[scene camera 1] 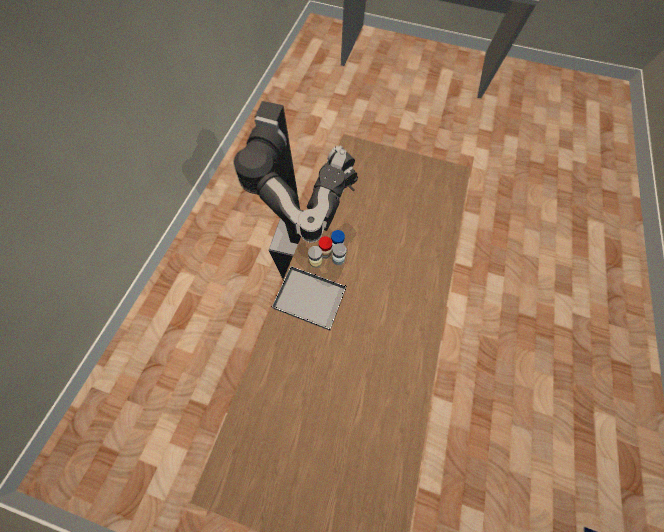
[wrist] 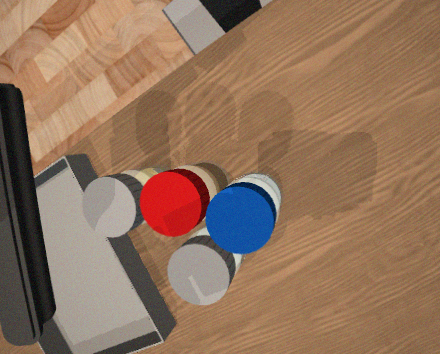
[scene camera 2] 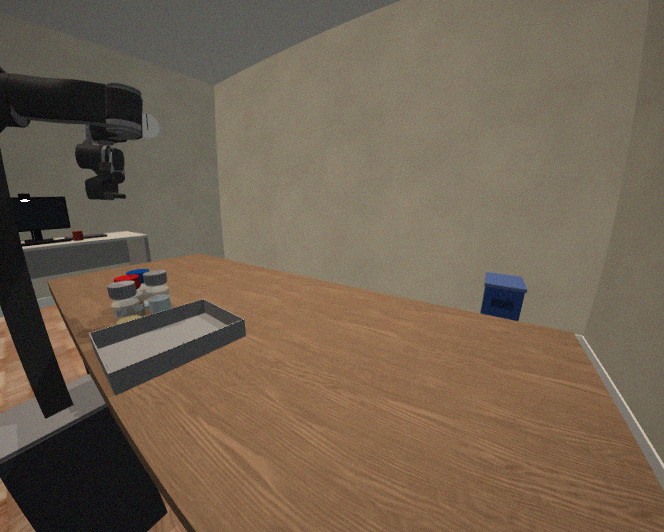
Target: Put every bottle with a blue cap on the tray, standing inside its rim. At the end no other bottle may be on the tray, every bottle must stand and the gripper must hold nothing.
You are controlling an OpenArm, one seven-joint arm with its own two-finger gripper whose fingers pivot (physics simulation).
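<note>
A blue-capped bottle (scene camera 1: pixel 338 236) (scene camera 2: pixel 137 273) (wrist: pixel 240 220) stands on the table, close to a red-capped bottle (scene camera 1: pixel 325 243) (scene camera 2: pixel 126 280) (wrist: pixel 172 202) and a grey-capped bottle (scene camera 1: pixel 339 253) (scene camera 2: pixel 156 283) (wrist: pixel 200 275). Another grey-capped bottle (scene camera 1: pixel 315 256) (scene camera 2: pixel 123 293) (wrist: pixel 109 206), with yellow low down, stands nearest the column. All are upright outside the grey tray (scene camera 1: pixel 309 299) (scene camera 2: pixel 160 342) (wrist: pixel 90 280), which holds no bottle. My gripper (scene camera 1: pixel 351 185) (scene camera 2: pixel 117 195) is partly open and empty, high above the table and apart from the bottles. One dark finger shows at the wrist view's left edge.
The arm's column (scene camera 2: pixel 33 310) stands at the table's edge beside the bottles. The arm's elbow (scene camera 1: pixel 310 221) hangs over the table near the caps in scene camera 1. A desk with a monitor (scene camera 2: pixel 44 213) and a blue bin (scene camera 2: pixel 502 296) stand beyond the table.
</note>
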